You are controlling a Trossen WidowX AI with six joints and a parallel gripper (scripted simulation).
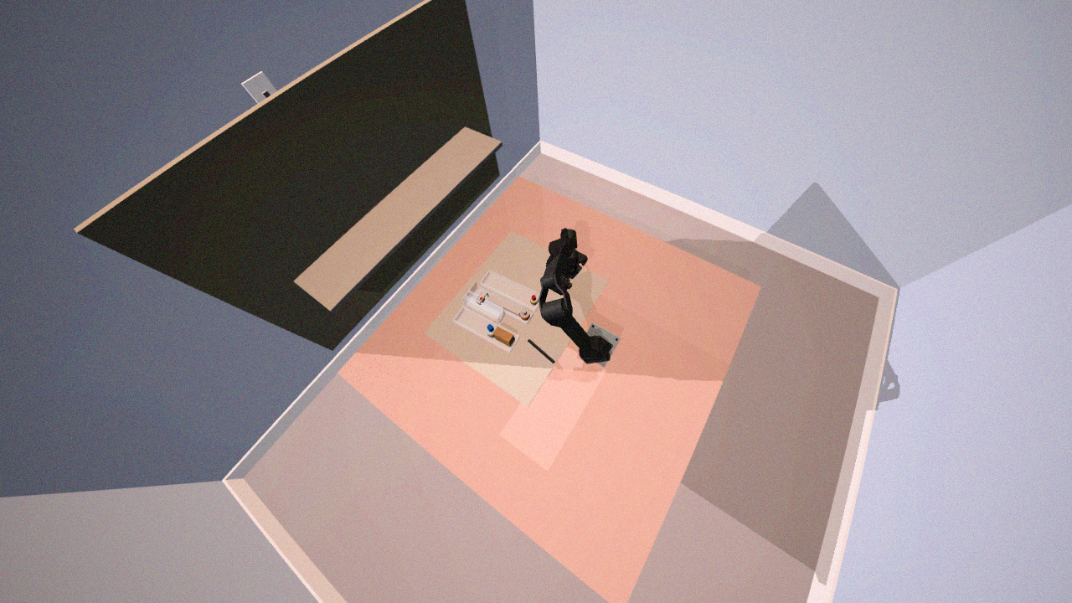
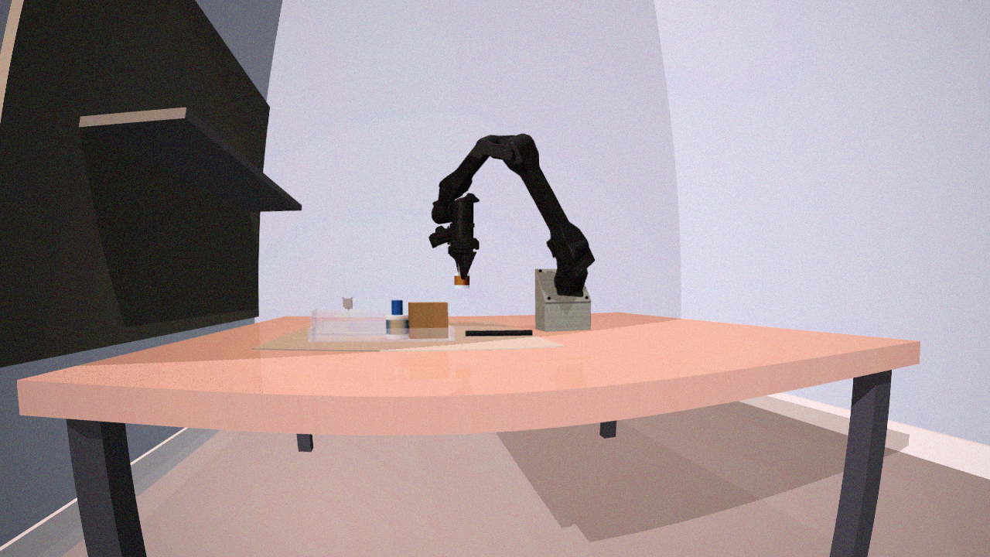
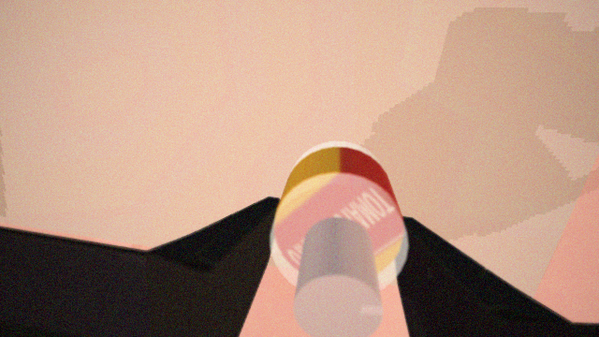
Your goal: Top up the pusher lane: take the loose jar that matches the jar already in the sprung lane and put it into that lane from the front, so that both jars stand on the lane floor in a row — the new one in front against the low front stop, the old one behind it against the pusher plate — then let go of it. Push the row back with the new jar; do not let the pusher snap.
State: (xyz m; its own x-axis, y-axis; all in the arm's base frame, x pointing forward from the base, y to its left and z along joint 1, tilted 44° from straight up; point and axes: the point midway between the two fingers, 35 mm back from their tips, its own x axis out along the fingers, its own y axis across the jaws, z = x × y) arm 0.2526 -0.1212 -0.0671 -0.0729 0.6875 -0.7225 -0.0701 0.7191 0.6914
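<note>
The brown box is 310 mm to the left of my gripper tip, 80 mm below it and 80 mm ahead of it. Also, from my gripper tip: black strip: 260 mm to the left, 120 mm below, 60 mm behind; then shelf: 590 mm ahead, 240 mm above, 200 mm to the left.
</note>
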